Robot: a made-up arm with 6 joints.
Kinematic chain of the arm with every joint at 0, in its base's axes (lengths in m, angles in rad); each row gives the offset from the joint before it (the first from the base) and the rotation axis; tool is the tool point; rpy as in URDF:
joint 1: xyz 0 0 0.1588 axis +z
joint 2: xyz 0 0 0 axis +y
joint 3: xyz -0.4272 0 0.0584 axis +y
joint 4: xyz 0.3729 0 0.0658 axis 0.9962 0 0.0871
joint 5: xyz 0 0 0 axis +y
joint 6: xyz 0.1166 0 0.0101 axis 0.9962 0 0.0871
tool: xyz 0 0 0 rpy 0 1.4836 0
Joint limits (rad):
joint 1: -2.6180..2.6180
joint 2: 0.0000..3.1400
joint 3: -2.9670..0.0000
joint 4: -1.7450..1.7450
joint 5: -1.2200..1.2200
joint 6: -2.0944..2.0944
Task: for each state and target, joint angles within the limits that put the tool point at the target. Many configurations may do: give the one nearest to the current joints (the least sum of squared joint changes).
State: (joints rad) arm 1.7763 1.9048 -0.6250 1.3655 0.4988 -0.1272
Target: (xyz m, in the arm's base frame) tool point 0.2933 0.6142 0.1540
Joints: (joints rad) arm 1.0768 2.2113 -1.3760 1.4163 0.2883 -0.1272
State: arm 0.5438 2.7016 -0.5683 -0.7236 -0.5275 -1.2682
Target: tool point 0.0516 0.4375 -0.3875
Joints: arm 1.3820 3.1400 -1.3626 -0.7019 -0.4295 -1.2682
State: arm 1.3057 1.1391 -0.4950 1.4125 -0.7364 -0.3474
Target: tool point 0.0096 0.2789 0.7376
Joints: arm 1.7530 1.0293 -1.2275 1.2863 -0.5640 -0.3474
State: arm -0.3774 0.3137 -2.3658 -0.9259 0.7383 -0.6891
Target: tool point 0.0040 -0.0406 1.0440
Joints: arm -0.3178 1.1820 -2.3994 -0.8931 0.4209 -0.6891
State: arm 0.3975 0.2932 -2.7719 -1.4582 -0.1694 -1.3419
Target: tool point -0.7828 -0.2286 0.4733
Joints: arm 0.3851 0.0000 -2.3951 -1.5734 -0.7796 -1.3419
